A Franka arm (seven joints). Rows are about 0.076 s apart.
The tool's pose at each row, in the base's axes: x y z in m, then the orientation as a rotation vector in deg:
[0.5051, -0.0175, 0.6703, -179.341, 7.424, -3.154]
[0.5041, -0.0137, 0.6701, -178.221, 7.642, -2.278]
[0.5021, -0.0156, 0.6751, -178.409, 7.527, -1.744]
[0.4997, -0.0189, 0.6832, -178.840, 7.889, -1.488]
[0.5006, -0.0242, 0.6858, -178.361, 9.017, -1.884]
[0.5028, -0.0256, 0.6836, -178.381, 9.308, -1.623]
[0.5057, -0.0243, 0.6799, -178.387, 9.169, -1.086]
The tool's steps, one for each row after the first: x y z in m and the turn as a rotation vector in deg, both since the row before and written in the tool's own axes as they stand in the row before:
[-0.0013, -0.0037, 0.0002, 1.096, -0.595, 0.192]
[-0.0017, 0.0019, -0.0051, -0.191, -0.337, -0.076]
[-0.0020, 0.0033, -0.0082, -0.453, -0.145, 0.218]
[0.0014, 0.0052, -0.0027, 0.426, 0.244, 0.738]
[0.0023, 0.0012, 0.0022, -0.043, -0.163, 0.187]
[0.0027, -0.0015, 0.0038, -0.012, -0.345, -0.085]

